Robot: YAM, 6 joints.
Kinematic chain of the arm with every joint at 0, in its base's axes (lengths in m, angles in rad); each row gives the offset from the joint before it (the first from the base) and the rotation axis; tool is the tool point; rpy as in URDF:
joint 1: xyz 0 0 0.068 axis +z
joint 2: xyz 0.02 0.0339 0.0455 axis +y
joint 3: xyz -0.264 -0.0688 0 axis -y
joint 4: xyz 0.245 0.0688 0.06 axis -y
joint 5: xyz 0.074 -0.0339 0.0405 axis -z
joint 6: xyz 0.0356 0 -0.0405 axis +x
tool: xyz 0 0 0 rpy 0 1.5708 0
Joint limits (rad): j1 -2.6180..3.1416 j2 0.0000..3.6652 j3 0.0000..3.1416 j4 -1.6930..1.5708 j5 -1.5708..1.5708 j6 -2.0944..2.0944
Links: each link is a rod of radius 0.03 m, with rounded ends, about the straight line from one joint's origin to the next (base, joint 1, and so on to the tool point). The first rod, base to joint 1, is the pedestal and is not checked.
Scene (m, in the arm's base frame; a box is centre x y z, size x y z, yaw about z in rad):
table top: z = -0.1
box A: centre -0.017 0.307 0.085 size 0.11 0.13 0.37 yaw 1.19
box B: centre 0.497 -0.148 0 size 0.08 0.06 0.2 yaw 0.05
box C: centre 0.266 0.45 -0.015 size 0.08 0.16 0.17 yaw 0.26
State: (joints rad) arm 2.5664 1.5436 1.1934 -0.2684 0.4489 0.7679
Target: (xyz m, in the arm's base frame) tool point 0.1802 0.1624 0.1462
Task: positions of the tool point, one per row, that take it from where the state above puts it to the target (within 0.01 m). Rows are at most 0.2 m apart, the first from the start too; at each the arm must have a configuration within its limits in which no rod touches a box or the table.
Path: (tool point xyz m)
1: -0.1979 0.2415 0.4046
2: -0.0921 0.2142 0.5080
3: -0.0069 0.1196 0.5841
4: 0.0236 0.2199 0.4888
5: 0.0906 0.2615 0.3710
6: 0.1544 0.2366 0.2503
7: 0.1802 0.1624 0.1462

